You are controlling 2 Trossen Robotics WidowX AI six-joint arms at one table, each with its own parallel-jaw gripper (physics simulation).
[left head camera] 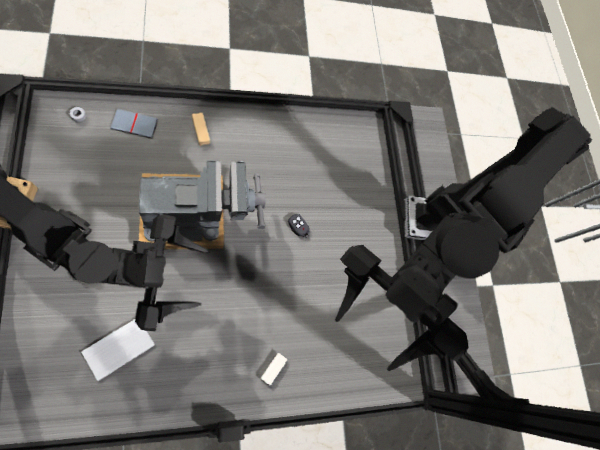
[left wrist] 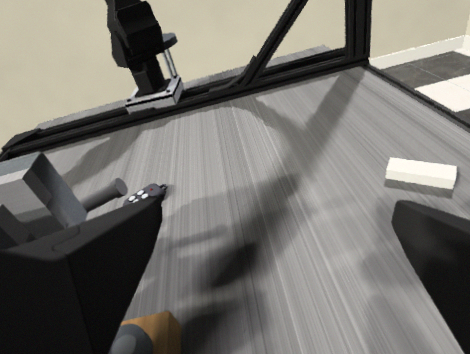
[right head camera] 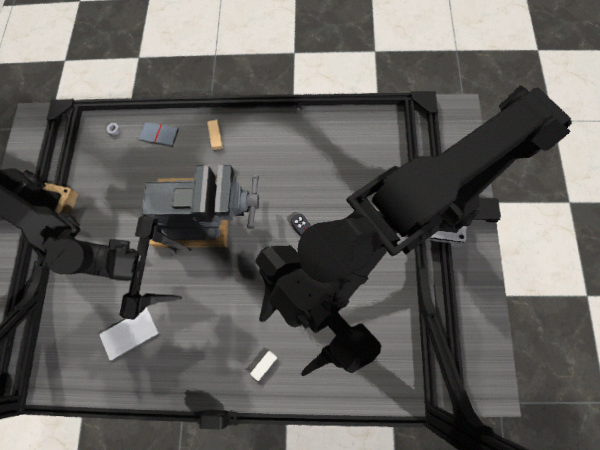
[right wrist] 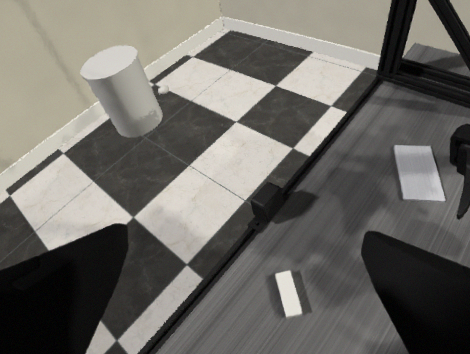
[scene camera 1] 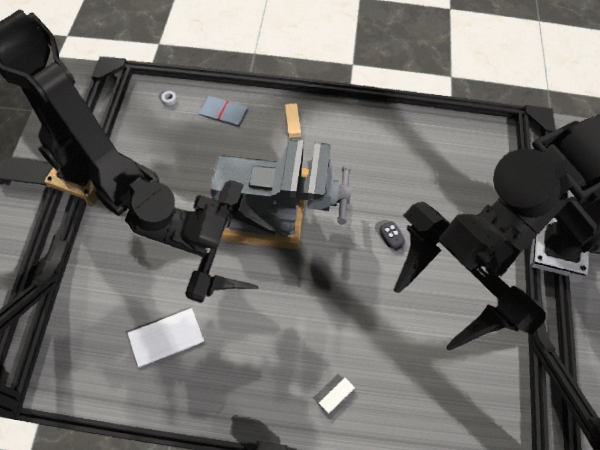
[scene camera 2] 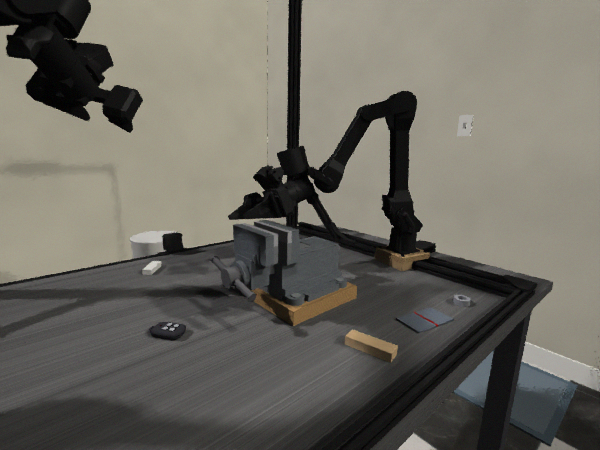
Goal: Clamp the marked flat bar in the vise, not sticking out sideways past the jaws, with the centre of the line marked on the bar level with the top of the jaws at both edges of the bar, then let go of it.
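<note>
The marked flat bar, blue-grey with a red line across it, lies flat at the back left of the table in the head views. The grey vise stands on a wooden base with its jaws apart and no bar between them. My left gripper is open and empty, above the vise's near side. My right gripper is open and empty, high over the right part of the table.
A wooden block lies between bar and vise handle side. A metal nut lies left of the bar. A key fob lies right of the vise. A pale plate and a white block lie nearer the front edge.
</note>
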